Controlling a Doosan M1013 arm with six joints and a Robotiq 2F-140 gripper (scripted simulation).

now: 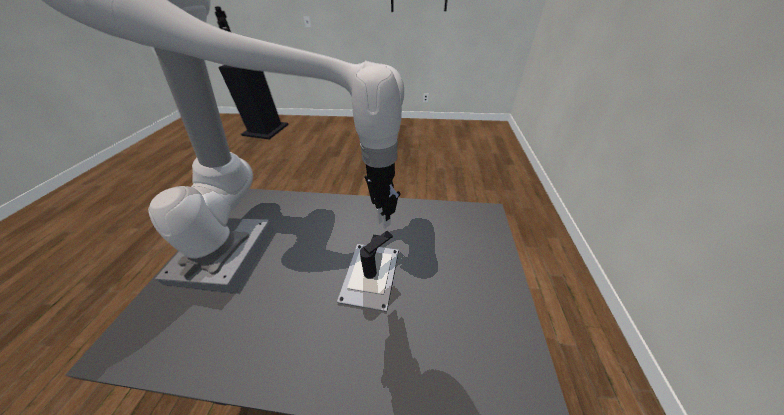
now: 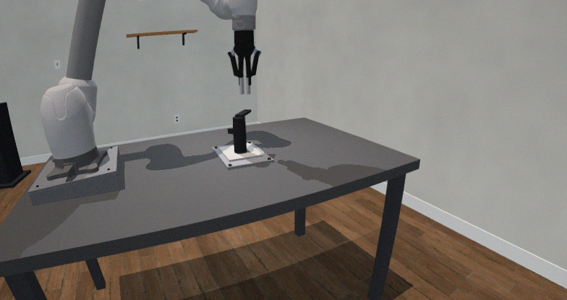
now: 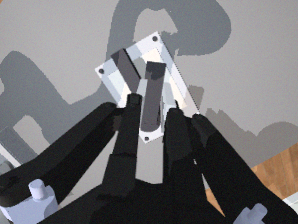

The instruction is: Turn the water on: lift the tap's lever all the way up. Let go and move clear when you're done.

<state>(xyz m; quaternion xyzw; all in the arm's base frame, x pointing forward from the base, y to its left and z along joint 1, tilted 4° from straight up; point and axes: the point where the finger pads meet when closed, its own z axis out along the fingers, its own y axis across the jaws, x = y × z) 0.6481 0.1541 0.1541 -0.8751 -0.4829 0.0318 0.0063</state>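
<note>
Now: hand 2 cm past the tap lever, 2 cm to the left of it and 10 cm above it. Round my hand: black tap: 3 cm behind, 5 cm to the right, 16 cm below.
</note>
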